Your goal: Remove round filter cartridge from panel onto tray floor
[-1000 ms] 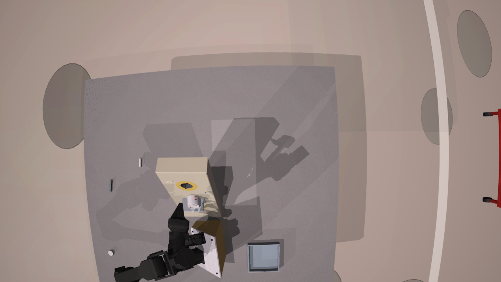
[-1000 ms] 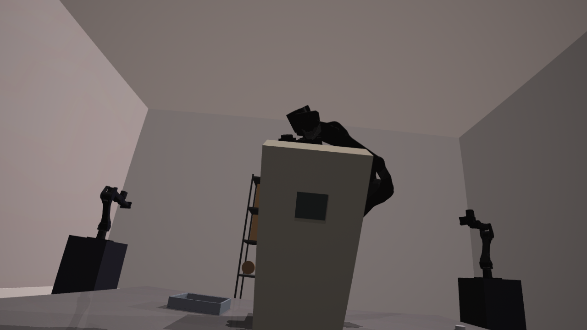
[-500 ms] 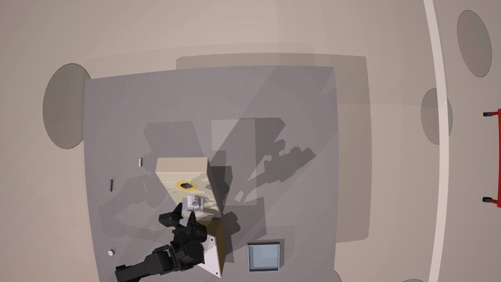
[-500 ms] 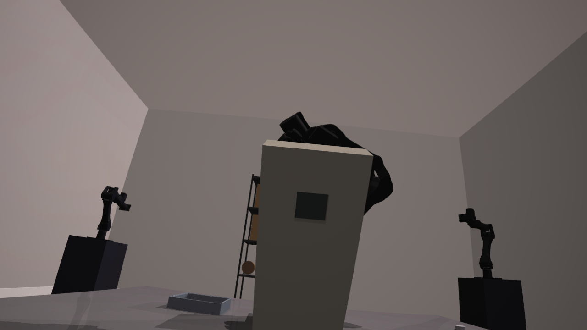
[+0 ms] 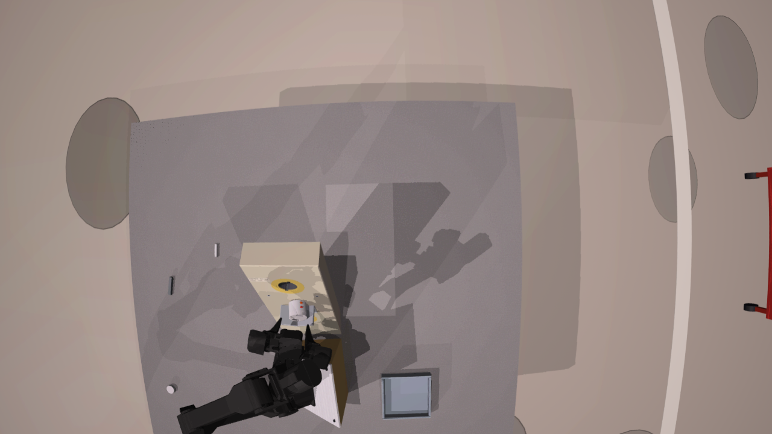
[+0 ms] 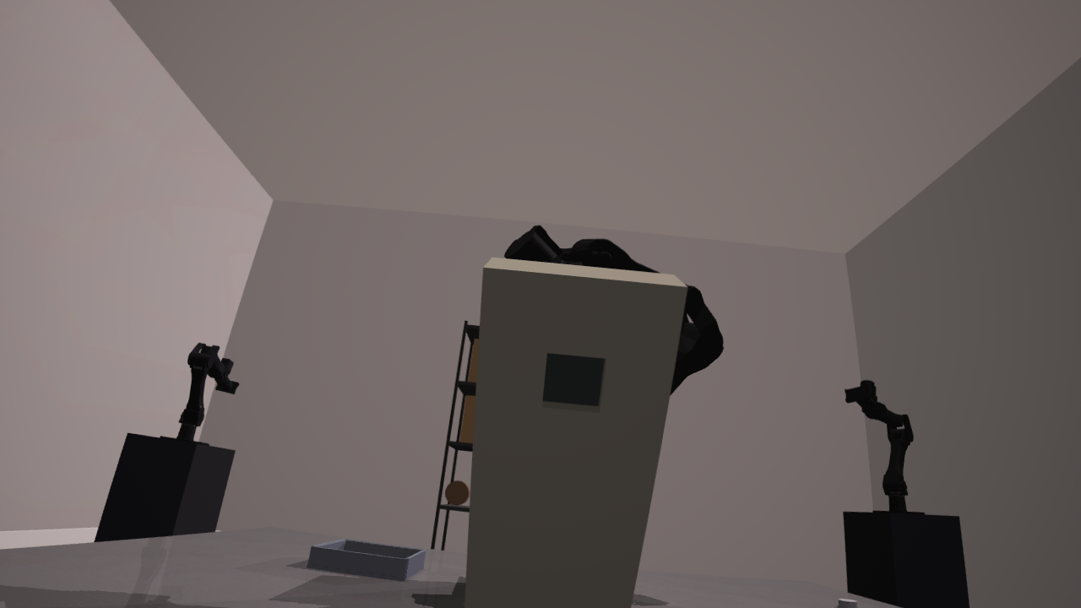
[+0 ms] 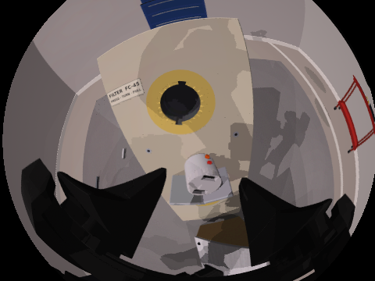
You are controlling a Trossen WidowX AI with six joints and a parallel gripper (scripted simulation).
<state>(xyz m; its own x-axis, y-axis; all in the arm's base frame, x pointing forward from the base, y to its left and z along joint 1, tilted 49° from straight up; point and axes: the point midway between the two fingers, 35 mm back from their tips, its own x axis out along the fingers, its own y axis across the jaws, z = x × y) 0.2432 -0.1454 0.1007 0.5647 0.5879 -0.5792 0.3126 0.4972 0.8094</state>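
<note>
Now: gripper tip 10 mm short of the filter cartridge, 10 mm to the right of it and 70 mm above it. From my gripper tip the other things lie so: tray 330 mm behind, 260 mm to the right, 280 mm below.
</note>
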